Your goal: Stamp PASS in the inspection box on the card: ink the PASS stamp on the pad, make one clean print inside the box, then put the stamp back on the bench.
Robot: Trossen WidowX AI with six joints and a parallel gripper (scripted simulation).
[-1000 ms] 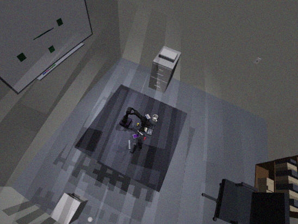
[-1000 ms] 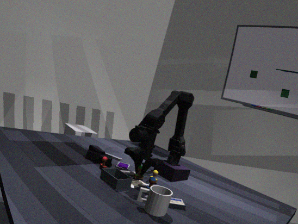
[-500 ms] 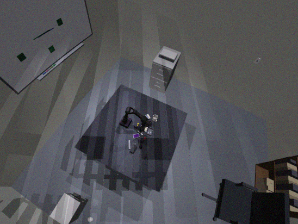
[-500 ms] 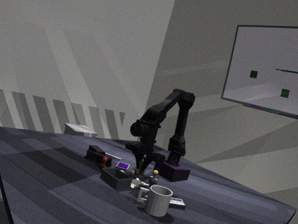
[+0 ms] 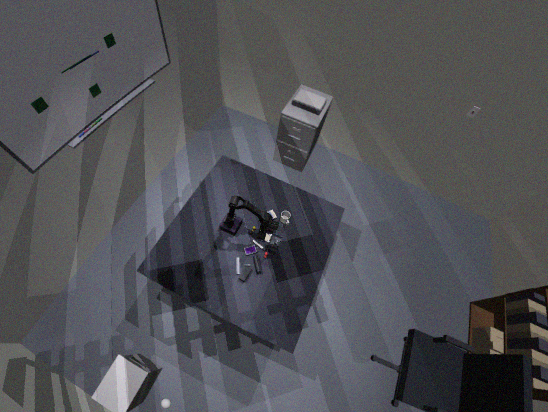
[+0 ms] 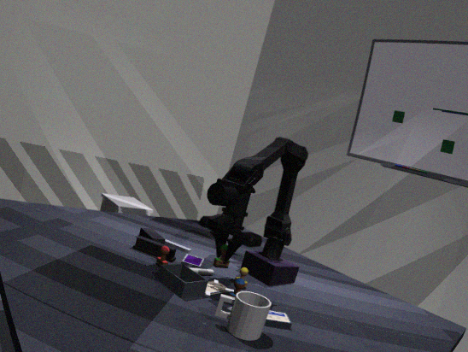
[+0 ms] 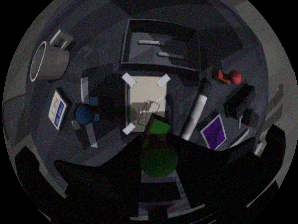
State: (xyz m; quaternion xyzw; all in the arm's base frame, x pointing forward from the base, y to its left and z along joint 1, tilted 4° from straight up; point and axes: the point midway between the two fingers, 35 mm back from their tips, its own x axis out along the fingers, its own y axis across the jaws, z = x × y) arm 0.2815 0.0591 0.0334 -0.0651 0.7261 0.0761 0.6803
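The red-knobbed stamp is 14 cm to the right of my gripper tip, 10 cm ahead of it and 7 cm below it. Also, from my gripper tip: green-knobbed stamp (right at my gripper tip); dark tray (12 cm ahead, 7 cm below); white card (9 cm below, 2 cm ahead, 1 cm to the left).
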